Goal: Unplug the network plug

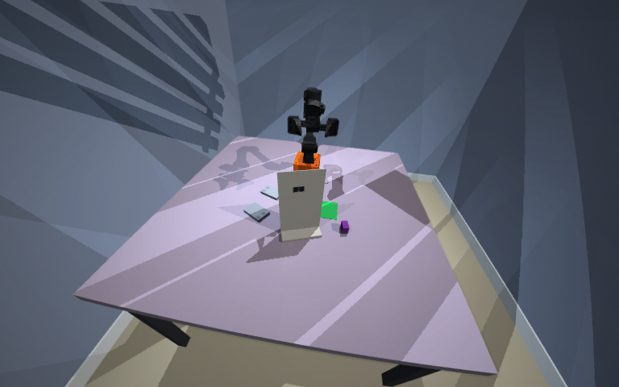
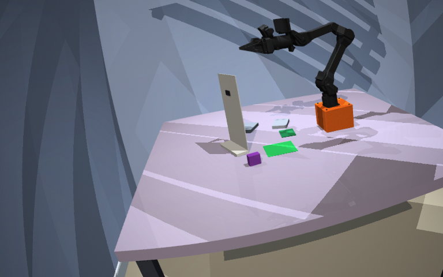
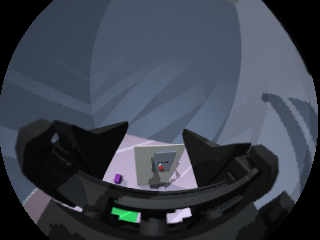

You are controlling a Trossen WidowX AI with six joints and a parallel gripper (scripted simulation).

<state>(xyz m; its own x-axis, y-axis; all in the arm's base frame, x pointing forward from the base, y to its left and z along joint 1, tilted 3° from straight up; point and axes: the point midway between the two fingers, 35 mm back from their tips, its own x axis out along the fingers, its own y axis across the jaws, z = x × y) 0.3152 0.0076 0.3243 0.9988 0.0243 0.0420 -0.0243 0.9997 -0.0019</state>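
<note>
Now: gripper tip 170 mm above the network plug, 60 mm short of it and 30 mm to the left of it. Round my gripper tip: beige panel: 260 mm below, 80 mm ahead, 40 mm to the right; then bright green square: 400 mm below, 80 mm to the left, 70 mm behind.
</note>
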